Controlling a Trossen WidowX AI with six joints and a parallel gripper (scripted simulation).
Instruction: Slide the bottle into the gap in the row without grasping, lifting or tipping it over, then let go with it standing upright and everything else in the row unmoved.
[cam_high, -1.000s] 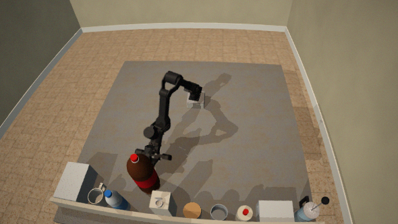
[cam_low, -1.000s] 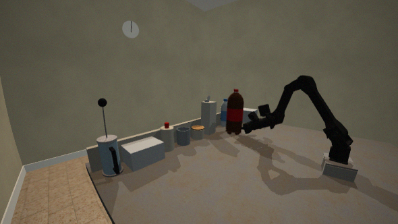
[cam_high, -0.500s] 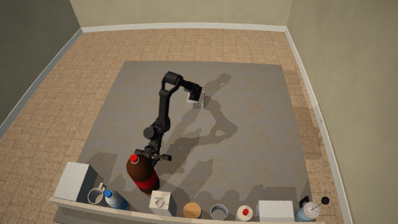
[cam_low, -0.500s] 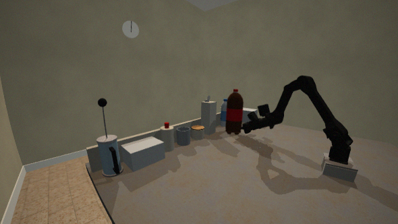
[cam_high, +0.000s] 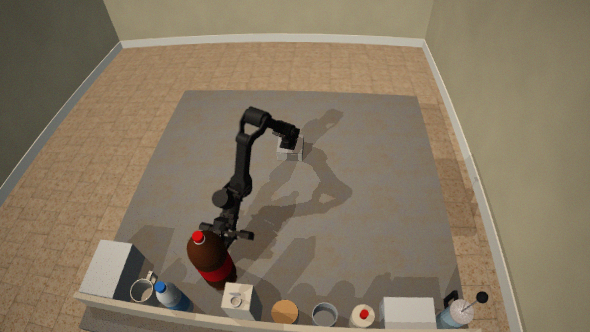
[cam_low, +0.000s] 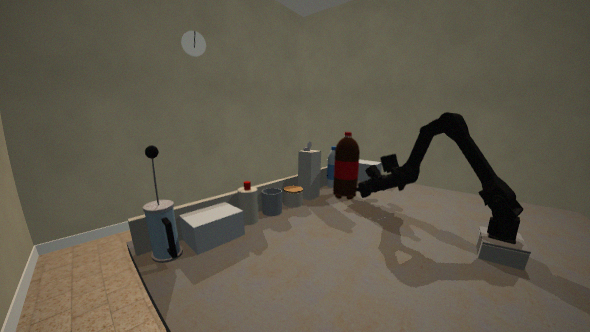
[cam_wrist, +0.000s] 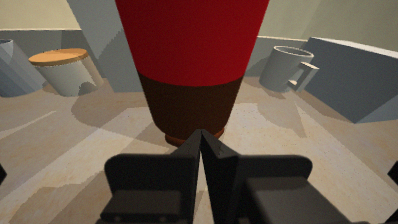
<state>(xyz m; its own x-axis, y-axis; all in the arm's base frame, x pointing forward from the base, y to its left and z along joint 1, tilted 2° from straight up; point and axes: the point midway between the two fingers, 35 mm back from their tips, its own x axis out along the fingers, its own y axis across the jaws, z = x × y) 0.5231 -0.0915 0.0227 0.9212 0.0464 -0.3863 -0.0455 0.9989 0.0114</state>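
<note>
Right now my hand is 90 mm below the brown cola bottle, 80 mm short of it and 20 mm to the right of it. Also, from my hand: wood-lidded jar 260 mm to the left, 170 mm ahead, 20 mm below; then white box 350 mm to the right, 210 mm ahead; then blue-capped water bottle 230 mm ahead, 70 mm to the right, 50 mm above.
</note>
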